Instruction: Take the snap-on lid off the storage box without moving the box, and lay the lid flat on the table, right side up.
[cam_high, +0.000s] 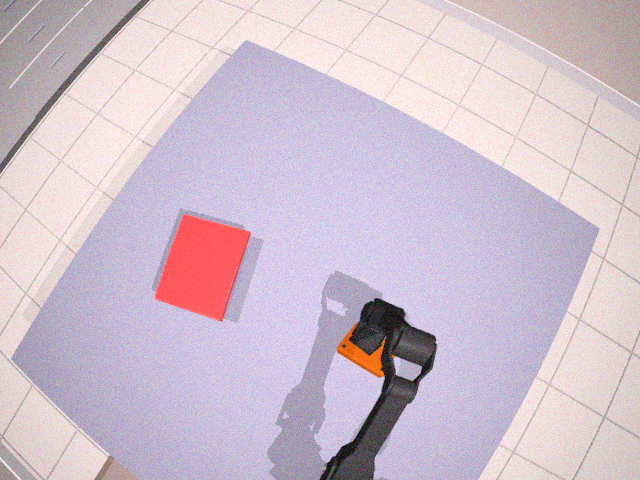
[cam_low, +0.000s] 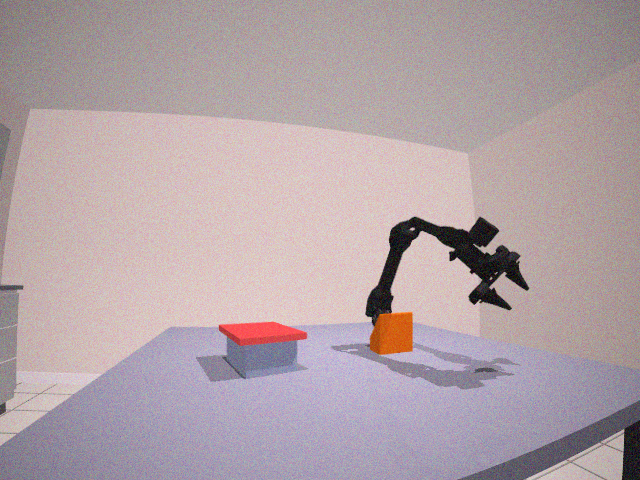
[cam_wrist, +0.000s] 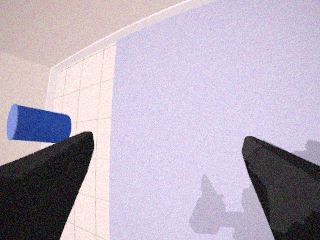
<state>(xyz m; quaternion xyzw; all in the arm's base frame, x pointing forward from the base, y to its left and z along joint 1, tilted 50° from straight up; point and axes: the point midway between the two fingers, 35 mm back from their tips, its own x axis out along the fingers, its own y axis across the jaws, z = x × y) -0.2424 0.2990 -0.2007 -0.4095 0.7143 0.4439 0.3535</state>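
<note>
Right now my gripper tip is 67 cm short of the red lid, 25 cm to the left of it and 9 cm above it. Round my gripper tip: grey-blue storage box 67 cm ahead, 25 cm to the right, 14 cm below.
</note>
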